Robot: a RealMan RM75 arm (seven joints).
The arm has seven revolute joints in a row. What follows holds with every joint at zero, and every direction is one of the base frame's.
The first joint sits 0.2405 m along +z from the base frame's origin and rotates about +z.
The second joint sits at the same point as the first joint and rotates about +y.
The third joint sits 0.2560 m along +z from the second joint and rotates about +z.
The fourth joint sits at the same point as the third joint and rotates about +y.
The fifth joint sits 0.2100 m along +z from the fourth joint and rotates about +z.
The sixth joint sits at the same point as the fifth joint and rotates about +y.
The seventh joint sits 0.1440 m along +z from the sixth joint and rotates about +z.
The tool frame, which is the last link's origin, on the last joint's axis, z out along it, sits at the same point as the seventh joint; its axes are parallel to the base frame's.
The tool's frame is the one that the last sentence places.
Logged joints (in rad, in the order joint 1, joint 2, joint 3, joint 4, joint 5, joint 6, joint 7), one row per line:
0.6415, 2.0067, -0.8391, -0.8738, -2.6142, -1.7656, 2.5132
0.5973, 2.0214, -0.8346, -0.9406, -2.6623, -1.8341, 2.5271
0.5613, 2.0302, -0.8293, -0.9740, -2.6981, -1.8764, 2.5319
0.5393, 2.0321, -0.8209, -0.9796, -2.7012, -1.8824, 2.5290
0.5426, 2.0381, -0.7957, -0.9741, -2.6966, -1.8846, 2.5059
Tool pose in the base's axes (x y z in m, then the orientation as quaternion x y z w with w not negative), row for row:
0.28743, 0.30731, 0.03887, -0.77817, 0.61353, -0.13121, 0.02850
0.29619, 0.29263, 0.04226, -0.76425, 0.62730, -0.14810, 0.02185
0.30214, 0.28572, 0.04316, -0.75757, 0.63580, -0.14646, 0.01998
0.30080, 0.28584, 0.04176, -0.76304, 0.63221, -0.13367, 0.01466
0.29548, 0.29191, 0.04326, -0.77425, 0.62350, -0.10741, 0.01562
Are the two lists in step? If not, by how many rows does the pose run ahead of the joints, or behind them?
The pose runs 1 row ahead of the joints: the pose in row i belongs to the joints in row i + 1.
